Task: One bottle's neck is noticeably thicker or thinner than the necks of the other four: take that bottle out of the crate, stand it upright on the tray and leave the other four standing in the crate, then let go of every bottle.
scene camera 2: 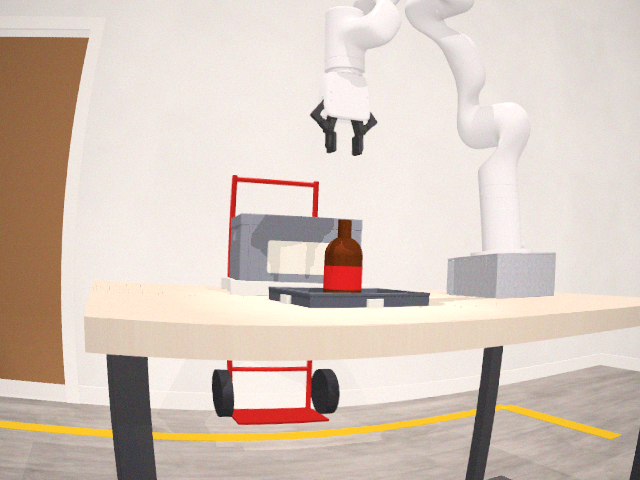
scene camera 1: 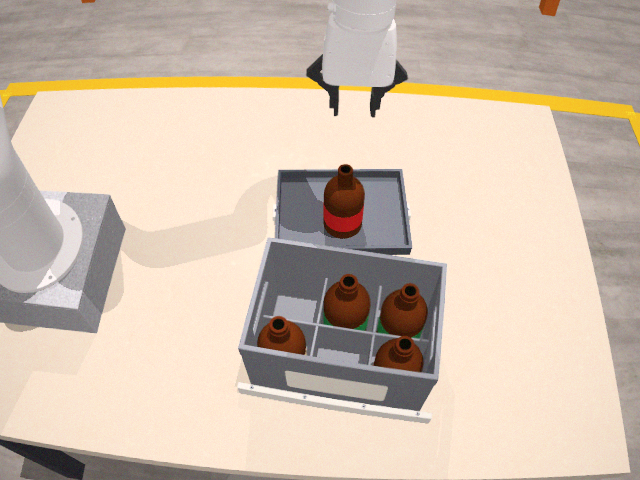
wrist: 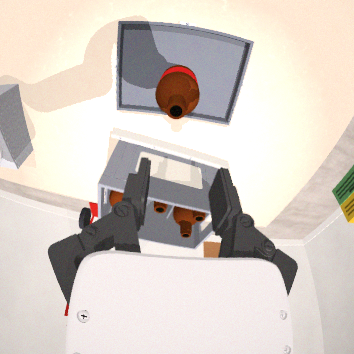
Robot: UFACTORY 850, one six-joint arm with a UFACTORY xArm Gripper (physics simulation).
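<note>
A brown bottle with a red label stands upright on the dark grey tray. The other four brown bottles stand in the grey crate: one at the front left, one at the back middle, one at the back right and one at the front right. Their lower parts are hidden by the crate. My gripper is open and empty, high above the tray and clear of the red-labelled bottle.
A white strip runs along the crate's front foot. The arm's grey base block stands on the table, left in the first scene view. A red hand truck stands behind the table in the second scene view.
</note>
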